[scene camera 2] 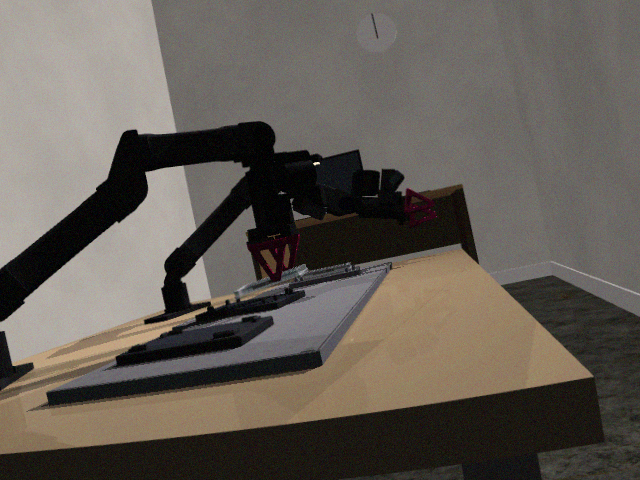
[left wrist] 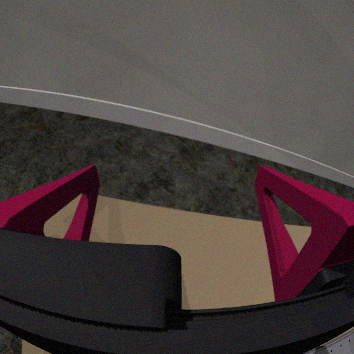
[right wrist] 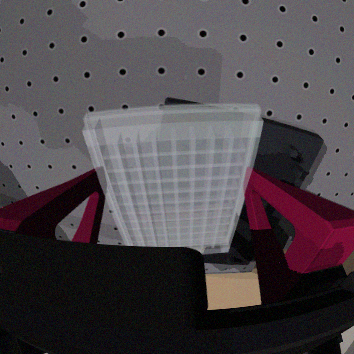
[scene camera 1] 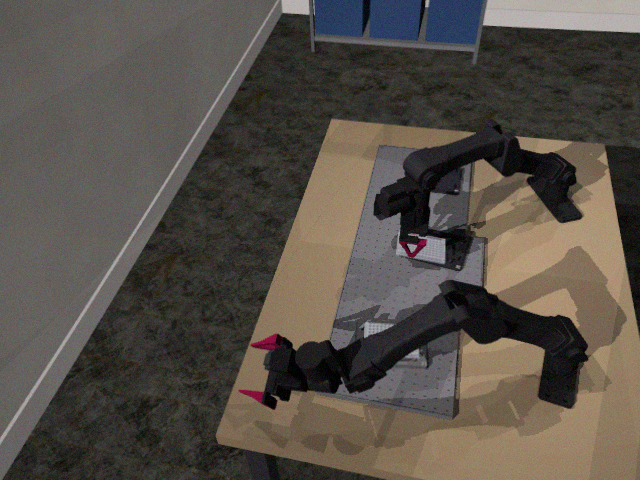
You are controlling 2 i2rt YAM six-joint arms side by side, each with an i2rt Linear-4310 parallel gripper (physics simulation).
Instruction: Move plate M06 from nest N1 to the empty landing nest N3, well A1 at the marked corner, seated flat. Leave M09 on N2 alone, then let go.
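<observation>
The clear gridded plate (scene camera 1: 436,249) (scene camera 2: 298,272) (right wrist: 175,200), taken as M06, is between the fingers of my right gripper (scene camera 1: 412,254) (scene camera 2: 276,279) (right wrist: 174,175), which is shut on its long sides. The plate is tilted, higher at its right end in scene camera 2, and over the middle dark nest (scene camera 1: 456,258) (scene camera 2: 273,301) (right wrist: 295,145). Whether they touch is unclear. Another dark nest (scene camera 1: 453,180) (scene camera 2: 196,339) holds no plate. A second clear plate (scene camera 1: 376,328) (scene camera 2: 336,269), taken as M09, sits partly hidden under the left arm. My left gripper (scene camera 1: 251,368) (scene camera 2: 421,207) (left wrist: 176,173) is open and empty. Labels and corner marks are unreadable.
The nests stand on a grey perforated board (scene camera 1: 372,279) (scene camera 2: 330,320) (right wrist: 40,30) with a raised edge, on the wooden table (scene camera 1: 289,268) (scene camera 2: 439,330) (left wrist: 225,260). The left arm's links pass over the second plate. The left gripper hangs near the table's left edge in scene camera 1.
</observation>
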